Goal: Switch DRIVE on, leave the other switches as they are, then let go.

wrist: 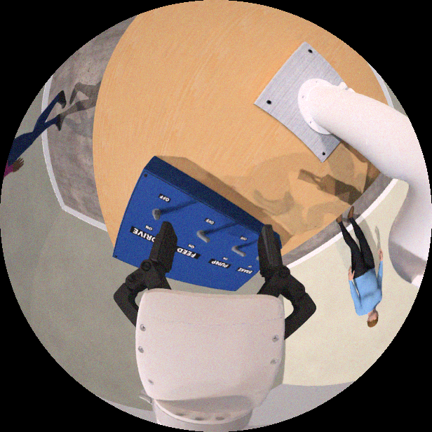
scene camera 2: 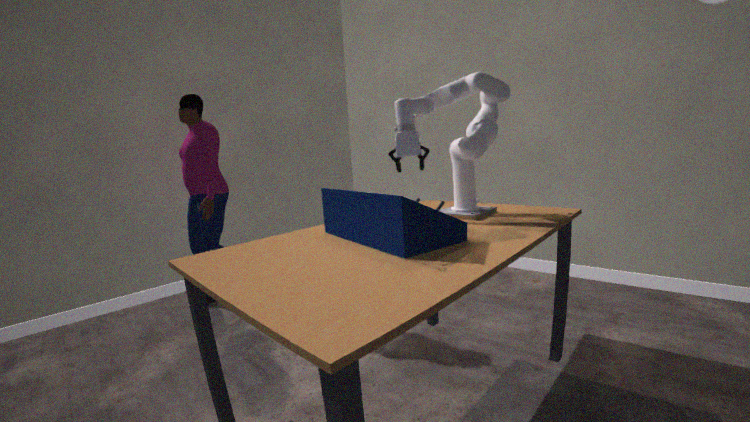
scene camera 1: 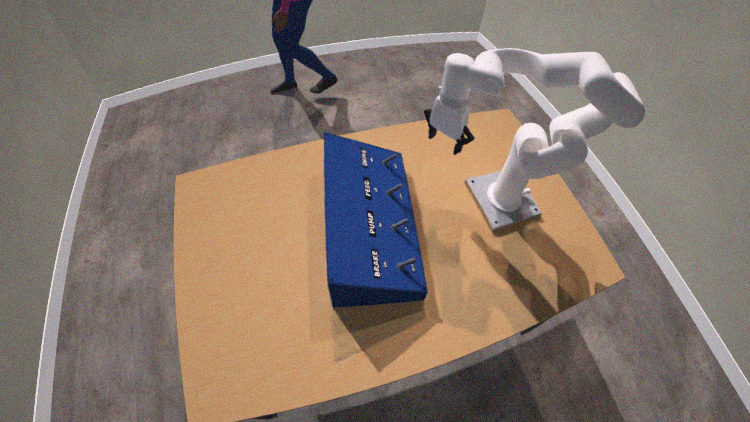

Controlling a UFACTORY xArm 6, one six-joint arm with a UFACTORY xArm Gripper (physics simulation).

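Where they show: gripper, fingertip midpoint: (scene camera 2: 410, 171) (scene camera 1: 444, 144); arm's base at its link origin: (scene camera 2: 465, 209) (scene camera 1: 504, 197).
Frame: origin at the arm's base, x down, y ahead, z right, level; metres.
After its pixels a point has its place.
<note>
A blue sloped panel (scene camera 1: 346, 209) {x -0.129, y 0.546, z -0.012 m} (scene camera 2: 367, 220) {x -0.065, y 0.608, z -0.041 m} (wrist: 132, 210) carries four switches in a row. The DRIVE lever (scene camera 1: 389, 160) {x -0.087, y 0.371, z 0.167 m} (wrist: 156, 214) is at the far end in scene camera 1 and leans to its OFF side. The FEED lever (scene camera 1: 394, 190) {x -0.088, y 0.391, z 0.049 m} (wrist: 202, 235), PUMP lever (scene camera 1: 400, 224) {x -0.091, y 0.410, z -0.069 m} (wrist: 237, 248) and BRAKE lever (scene camera 1: 405, 263) {x -0.091, y 0.432, z -0.185 m} lean the same way in scene camera 1. In the wrist view a finger hides most of the BRAKE lever. My gripper (scene camera 1: 444, 143) {x -0.187, y 0.225, z 0.109 m} (scene camera 2: 410, 169) {x -0.187, y 0.225, z 0.109 m} (wrist: 216, 231) is open and empty, high above the table, apart from the panel and nearest its DRIVE end.
The panel stands on a wooden table (scene camera 1: 236, 262) {x 0.021, y 0.897, z -0.020 m} (scene camera 2: 314, 293) {x 0.021, y 0.944, z -0.230 m} (wrist: 200, 75). The arm's base plate (scene camera 1: 479, 194) {x 0.000, y 0.085, z 0.032 m} (wrist: 285, 100) is on the panel's lever side. A person in a magenta top (scene camera 1: 291, 31) (scene camera 2: 201, 157) is beyond the table. A person in light blue (wrist: 365, 285) shows in the wrist view.
</note>
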